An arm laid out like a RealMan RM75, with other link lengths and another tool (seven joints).
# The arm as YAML. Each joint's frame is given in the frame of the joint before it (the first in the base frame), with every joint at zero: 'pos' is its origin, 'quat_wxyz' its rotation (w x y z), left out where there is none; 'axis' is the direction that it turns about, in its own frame. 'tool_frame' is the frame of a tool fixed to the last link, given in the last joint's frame.
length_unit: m
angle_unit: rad
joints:
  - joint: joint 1
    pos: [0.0, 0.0, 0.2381]
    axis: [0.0, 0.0, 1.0]
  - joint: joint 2
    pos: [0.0, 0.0, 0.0]
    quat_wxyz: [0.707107, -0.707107, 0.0, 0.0]
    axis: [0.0, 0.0, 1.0]
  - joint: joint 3
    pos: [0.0, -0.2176, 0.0]
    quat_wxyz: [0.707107, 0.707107, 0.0, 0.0]
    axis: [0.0, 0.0, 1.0]
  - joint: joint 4
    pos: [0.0, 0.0, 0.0]
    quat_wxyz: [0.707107, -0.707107, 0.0, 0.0]
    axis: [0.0, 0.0, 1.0]
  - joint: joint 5
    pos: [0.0, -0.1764, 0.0]
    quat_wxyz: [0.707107, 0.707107, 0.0, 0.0]
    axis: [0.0, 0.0, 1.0]
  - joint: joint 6
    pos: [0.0, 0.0, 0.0]
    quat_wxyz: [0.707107, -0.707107, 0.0, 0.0]
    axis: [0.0, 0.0, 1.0]
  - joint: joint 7
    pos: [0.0, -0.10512, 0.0]
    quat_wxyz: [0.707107, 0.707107, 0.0, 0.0]
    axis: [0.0, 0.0, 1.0]
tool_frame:
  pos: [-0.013, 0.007, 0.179]
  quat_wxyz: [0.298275, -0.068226, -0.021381, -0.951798]
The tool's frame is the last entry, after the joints.
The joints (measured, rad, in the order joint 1, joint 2, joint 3, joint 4, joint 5, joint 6, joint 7), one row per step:
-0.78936 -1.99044 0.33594 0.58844 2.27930 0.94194 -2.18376
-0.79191 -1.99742 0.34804 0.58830 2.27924 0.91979 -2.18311
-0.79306 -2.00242 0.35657 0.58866 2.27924 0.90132 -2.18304
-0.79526 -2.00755 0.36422 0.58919 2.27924 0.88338 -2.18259
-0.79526 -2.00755 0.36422 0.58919 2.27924 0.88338 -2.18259
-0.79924 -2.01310 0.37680 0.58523 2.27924 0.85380 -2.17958
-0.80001 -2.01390 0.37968 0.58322 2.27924 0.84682 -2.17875
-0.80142 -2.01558 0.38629 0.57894 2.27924 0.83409 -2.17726
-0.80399 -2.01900 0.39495 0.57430 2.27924 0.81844 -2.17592
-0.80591 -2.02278 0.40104 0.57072 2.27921 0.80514 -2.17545
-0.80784 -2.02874 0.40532 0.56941 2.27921 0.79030 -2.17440
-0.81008 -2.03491 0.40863 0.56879 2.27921 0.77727 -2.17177
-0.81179 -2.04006 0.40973 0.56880 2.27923 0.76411 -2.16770
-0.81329 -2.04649 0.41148 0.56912 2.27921 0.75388 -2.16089
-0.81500 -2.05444 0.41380 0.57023 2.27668 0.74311 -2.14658
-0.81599 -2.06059 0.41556 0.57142 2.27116 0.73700 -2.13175
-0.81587 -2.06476 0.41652 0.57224 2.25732 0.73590 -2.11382
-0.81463 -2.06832 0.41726 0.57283 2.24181 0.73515 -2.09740
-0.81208 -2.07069 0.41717 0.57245 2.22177 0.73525 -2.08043
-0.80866 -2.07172 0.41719 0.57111 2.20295 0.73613 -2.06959
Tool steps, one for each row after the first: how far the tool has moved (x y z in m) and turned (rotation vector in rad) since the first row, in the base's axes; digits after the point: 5 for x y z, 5 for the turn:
-0.00111 0.00160 -0.00207 0.00374 0.01256 0.00357
-0.00268 0.00299 -0.00290 0.00888 0.02255 0.00816
-0.00360 0.00460 -0.00365 0.01429 0.03206 0.01139
-0.00360 0.00460 -0.00365 0.01429 0.03206 0.01139
-0.00556 0.00705 -0.00489 0.02156 0.04901 0.01636
-0.00624 0.00750 -0.00526 0.02285 0.05285 0.01799
-0.00739 0.00811 -0.00646 0.02375 0.06030 0.02051
-0.00805 0.00887 -0.00852 0.02412 0.06885 0.02254
-0.00864 0.00941 -0.01039 0.02492 0.07437 0.02532
-0.00911 0.01017 -0.01208 0.02816 0.07955 0.02853
-0.00908 0.01089 -0.01381 0.03092 0.08482 0.02980
-0.00965 0.01186 -0.01439 0.03619 0.09093 0.03169
-0.00954 0.01219 -0.01619 0.03799 0.09770 0.03029
-0.00876 0.01264 -0.01831 0.04010 0.10835 0.02400
-0.00740 0.01298 -0.01991 0.04187 0.11575 0.01612
-0.00490 0.01354 -0.02060 0.04552 0.11702 0.00568
-0.00279 0.01400 -0.02087 0.05031 0.11570 -0.00261
-0.00089 0.01454 -0.02038 0.05740 0.11050 -0.00938
0.00028 0.01479 -0.01971 0.06392 0.10164 -0.01182

